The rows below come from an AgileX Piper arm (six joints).
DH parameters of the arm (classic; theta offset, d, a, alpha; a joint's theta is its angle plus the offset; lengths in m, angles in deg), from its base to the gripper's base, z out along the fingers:
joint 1: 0 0.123 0 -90
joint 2: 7.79 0 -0.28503 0
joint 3: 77.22 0 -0.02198 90
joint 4: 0 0.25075 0 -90
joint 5: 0 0 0 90
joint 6: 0 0.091 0 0
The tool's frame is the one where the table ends.
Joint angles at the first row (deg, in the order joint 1, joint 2, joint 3, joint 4, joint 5, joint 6):
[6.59 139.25 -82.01 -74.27 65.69 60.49]
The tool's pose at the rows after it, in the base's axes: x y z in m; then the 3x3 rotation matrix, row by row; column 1 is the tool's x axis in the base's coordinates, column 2 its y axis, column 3 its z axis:
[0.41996 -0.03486 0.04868], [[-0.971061 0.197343 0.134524], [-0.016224 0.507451 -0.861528], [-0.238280 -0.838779 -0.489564]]
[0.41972 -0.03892 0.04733], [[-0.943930 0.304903 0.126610], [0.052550 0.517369 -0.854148], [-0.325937 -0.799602 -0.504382]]
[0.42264 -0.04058 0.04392], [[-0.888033 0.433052 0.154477], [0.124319 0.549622 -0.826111], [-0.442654 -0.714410 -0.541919]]
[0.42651 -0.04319 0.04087], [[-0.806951 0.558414 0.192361], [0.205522 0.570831 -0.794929], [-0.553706 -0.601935 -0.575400]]
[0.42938 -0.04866 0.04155], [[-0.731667 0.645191 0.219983], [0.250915 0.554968 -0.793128], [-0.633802 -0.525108 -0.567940]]
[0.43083 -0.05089 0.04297], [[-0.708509 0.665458 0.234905], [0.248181 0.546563 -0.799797], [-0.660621 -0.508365 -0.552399]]
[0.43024 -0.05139 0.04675], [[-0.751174 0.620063 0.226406], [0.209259 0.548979 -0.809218], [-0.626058 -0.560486 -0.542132]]
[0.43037 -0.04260 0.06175], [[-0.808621 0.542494 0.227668], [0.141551 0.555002 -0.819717], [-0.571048 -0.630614 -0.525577]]
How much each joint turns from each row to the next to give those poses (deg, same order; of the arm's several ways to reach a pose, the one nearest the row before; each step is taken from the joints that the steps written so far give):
[-0.49 0.00 0.00 1.27 -0.08 3.20]
[-0.67 0.00 0.00 0.57 -0.86 5.97]
[-0.59 0.00 0.00 0.02 -3.44 8.15]
[-0.76 0.00 0.00 -0.68 -3.85 9.07]
[-0.79 0.00 0.00 -2.28 -1.22 7.46]
[-0.23 0.00 0.00 -1.69 0.10 2.38]
[0.05 -0.39 0.00 0.20 1.05 -4.26]
[1.36 -1.89 0.00 1.18 2.12 -7.39]

